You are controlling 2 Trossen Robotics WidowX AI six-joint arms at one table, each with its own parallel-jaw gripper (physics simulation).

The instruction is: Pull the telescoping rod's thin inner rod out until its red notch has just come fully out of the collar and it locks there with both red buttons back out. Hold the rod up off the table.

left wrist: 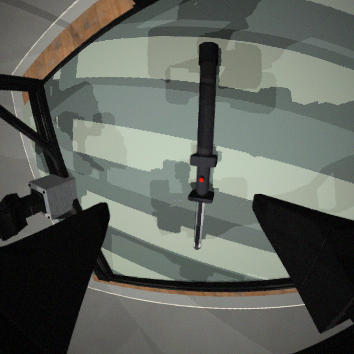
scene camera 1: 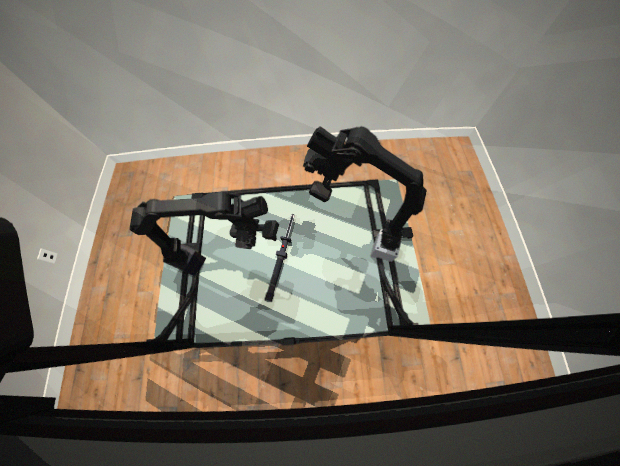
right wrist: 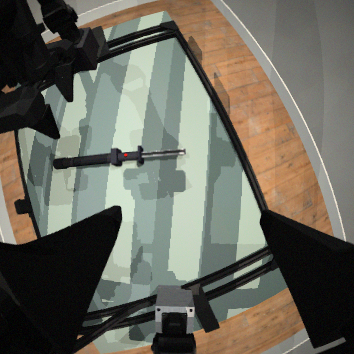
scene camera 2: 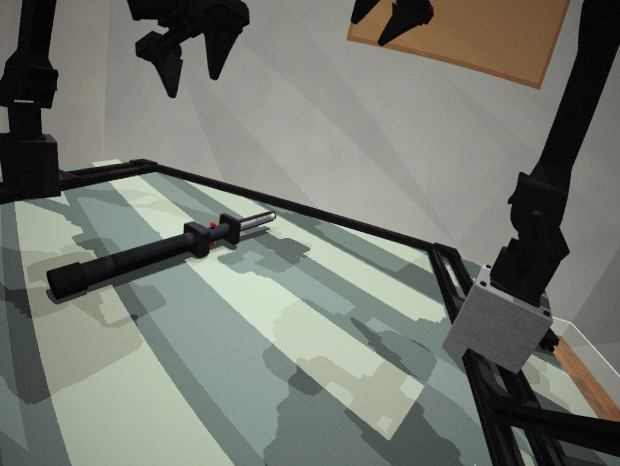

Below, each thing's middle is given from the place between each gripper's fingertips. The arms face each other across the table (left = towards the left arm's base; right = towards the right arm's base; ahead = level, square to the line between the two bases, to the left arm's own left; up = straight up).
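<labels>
The telescoping rod (scene camera 2: 64,281) has my right hand 130 mm past it, 180 mm to the right of it and 370 mm above it. Counted from my left hand, the rod is 2 cm to the right and 23 cm below.
</labels>
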